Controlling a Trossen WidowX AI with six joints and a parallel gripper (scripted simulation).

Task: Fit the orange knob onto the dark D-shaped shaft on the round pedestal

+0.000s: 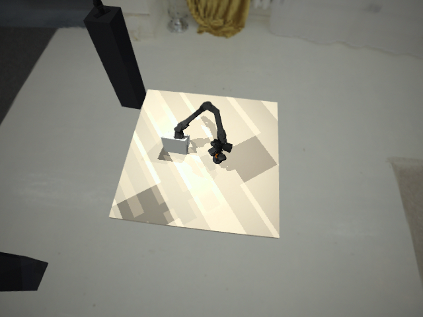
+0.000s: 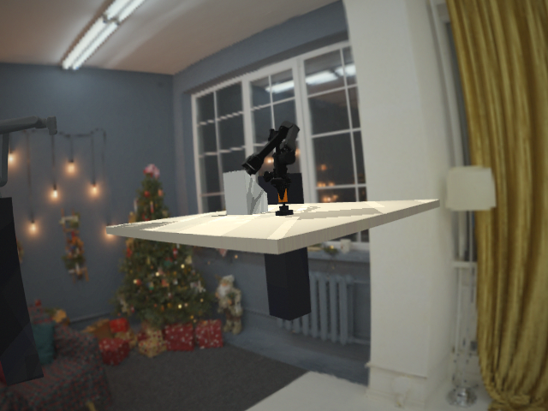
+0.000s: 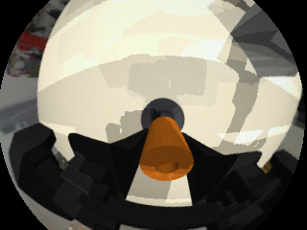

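Right now my gripper tip is 2 cm below the orange knob. The rest, counted from my gripper tip: dark round pedestal 4 cm below.
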